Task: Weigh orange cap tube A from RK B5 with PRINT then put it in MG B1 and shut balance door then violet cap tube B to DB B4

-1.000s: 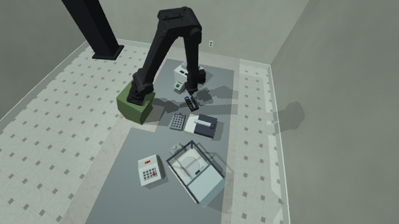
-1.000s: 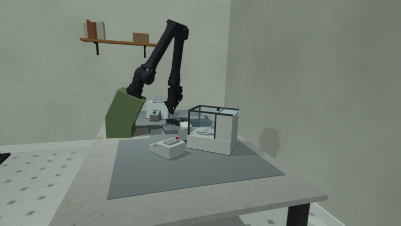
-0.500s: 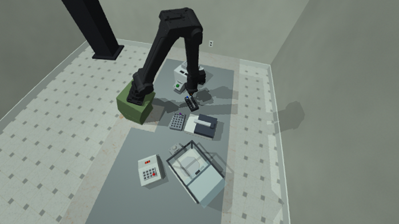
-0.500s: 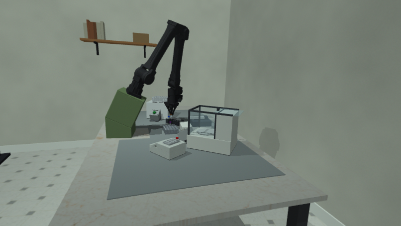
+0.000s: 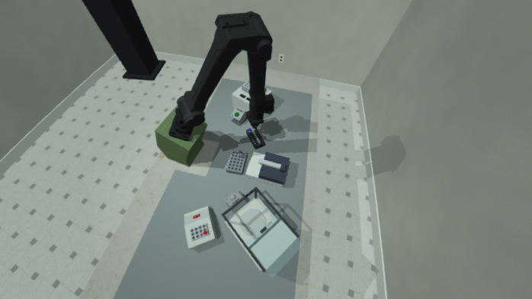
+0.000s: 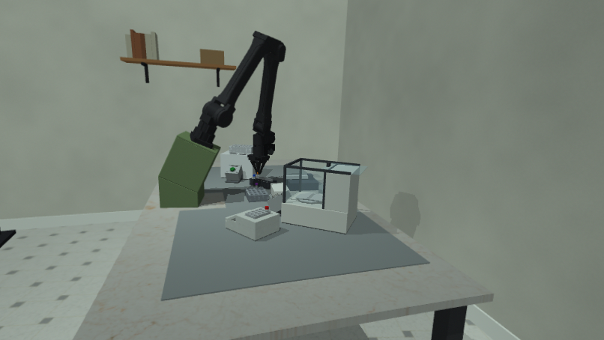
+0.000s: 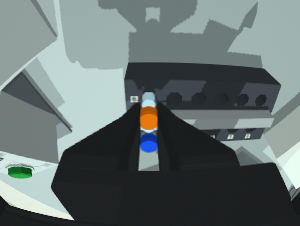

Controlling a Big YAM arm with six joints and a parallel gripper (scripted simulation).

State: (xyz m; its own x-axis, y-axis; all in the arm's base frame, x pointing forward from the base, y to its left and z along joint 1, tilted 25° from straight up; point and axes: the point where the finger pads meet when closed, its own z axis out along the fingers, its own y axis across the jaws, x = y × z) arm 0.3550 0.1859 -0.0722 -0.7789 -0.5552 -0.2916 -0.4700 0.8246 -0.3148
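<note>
Now: hand 3 cm past the blue-capped tube, 3 cm above it and 2 cm to the left of it. The rest, counted from my hand: magnet block MG 5 cm to the right, 4 cm below, 1 cm ahead; then tube B 17 cm to the right, 6 cm behind, 3 cm below; then tube rack RK 22 cm to the right, 7 cm behind, 4 cm below.
</note>
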